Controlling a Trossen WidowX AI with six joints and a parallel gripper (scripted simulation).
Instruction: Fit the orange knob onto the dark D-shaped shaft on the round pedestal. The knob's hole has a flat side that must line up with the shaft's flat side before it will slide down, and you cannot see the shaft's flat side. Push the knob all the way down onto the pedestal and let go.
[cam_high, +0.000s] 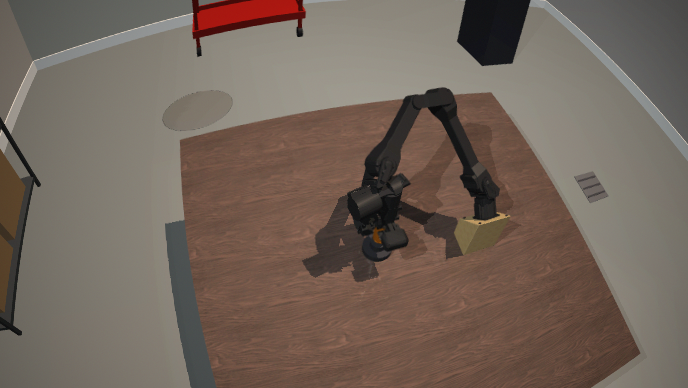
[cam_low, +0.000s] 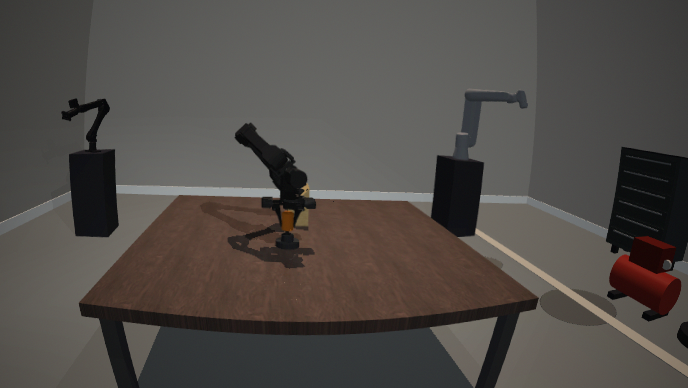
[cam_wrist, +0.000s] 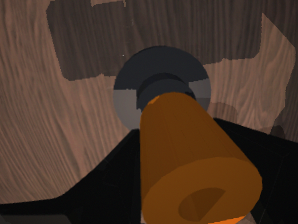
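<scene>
Now: gripper tip 20 mm below the orange knob. From my gripper tip the other things lie so: dark round pedestal 40 mm below.
</scene>
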